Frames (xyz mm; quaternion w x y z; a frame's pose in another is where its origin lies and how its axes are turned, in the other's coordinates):
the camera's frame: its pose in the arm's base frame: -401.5 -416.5 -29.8 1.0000 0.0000 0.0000 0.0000
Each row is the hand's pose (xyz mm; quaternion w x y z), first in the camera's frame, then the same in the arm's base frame.
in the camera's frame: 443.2 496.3 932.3 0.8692 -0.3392 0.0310 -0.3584
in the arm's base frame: 41.7 79.8 902.5 0.8692 -0.3392 0.0310 -0.3584
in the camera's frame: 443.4 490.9 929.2 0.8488 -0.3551 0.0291 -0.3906
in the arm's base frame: 41.9 74.4 899.4 0.8488 -0.3551 0.0291 -0.3906
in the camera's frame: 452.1 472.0 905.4 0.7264 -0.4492 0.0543 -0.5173
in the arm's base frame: 50.6 55.5 875.6 0.7264 -0.4492 0.0543 -0.5173
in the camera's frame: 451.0 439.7 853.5 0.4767 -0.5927 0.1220 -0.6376
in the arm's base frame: 49.5 23.2 823.7 0.4767 -0.5927 0.1220 -0.6376
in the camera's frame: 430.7 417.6 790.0 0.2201 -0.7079 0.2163 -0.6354
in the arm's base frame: 29.2 1.1 760.2 0.2201 -0.7079 0.2163 -0.6354
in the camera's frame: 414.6 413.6 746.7 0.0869 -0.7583 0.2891 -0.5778
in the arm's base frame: 13.1 -2.9 716.9 0.0869 -0.7583 0.2891 -0.5778
